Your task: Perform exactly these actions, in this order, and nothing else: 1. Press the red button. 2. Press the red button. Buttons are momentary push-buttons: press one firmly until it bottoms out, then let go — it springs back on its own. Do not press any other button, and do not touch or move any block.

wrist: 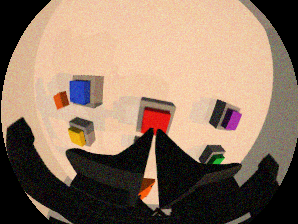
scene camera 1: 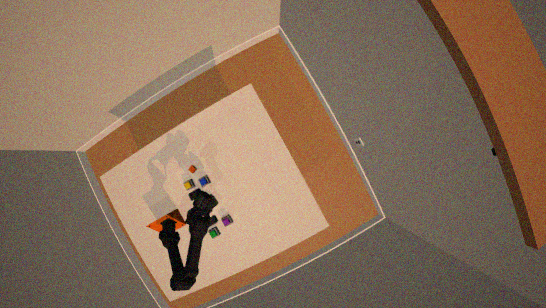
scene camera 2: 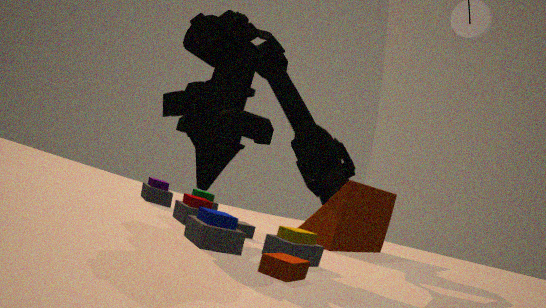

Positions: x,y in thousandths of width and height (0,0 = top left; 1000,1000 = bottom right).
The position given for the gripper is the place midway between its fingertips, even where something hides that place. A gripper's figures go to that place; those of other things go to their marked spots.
Scene:
The gripper (scene camera 2: 369,615) is 48 cm from the lens. A small orange block (scene camera 2: 527,872): 30 cm from the lens.

